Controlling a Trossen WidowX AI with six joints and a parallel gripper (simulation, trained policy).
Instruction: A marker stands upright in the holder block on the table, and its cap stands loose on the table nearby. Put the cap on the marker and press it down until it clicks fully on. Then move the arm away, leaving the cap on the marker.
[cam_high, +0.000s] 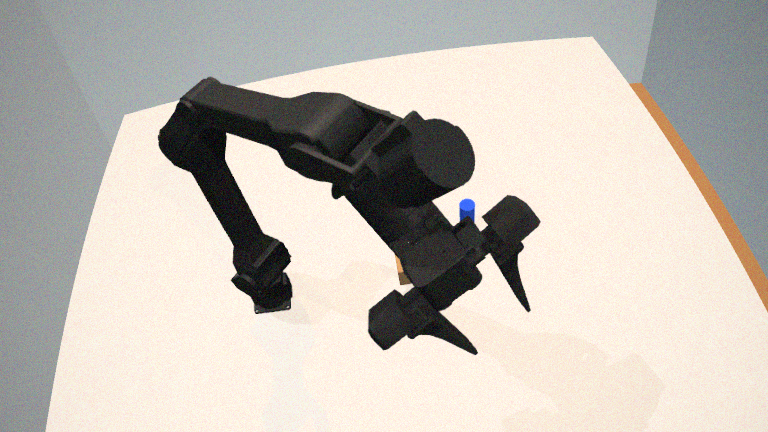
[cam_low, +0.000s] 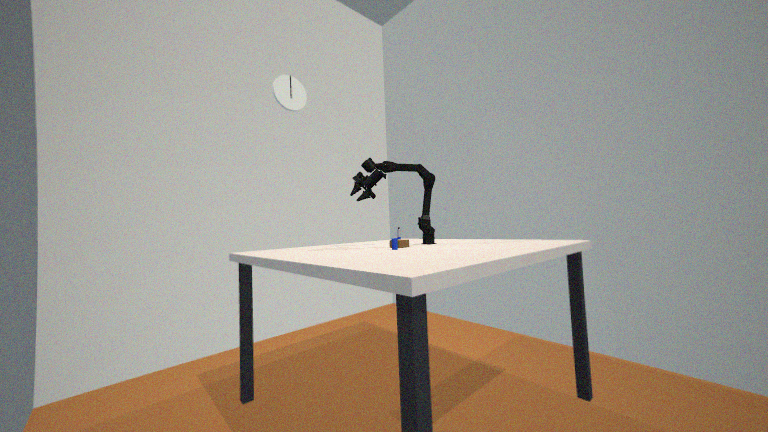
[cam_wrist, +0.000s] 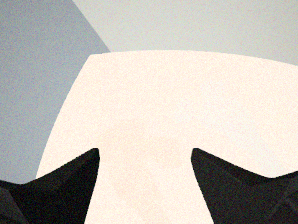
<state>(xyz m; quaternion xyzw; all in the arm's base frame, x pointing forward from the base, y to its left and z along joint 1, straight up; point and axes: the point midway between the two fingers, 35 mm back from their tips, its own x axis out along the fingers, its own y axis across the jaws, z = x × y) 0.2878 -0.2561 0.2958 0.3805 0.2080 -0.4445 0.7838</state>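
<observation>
Right now my gripper tip is 360 mm to the right of the blue cap, 250 mm above it and 40 mm short of it. The rest, counted from my gripper tip: tan holder block 290 mm to the left, 250 mm below, 60 mm behind; grey marker 290 mm to the left, 200 mm below, 60 mm behind.
</observation>
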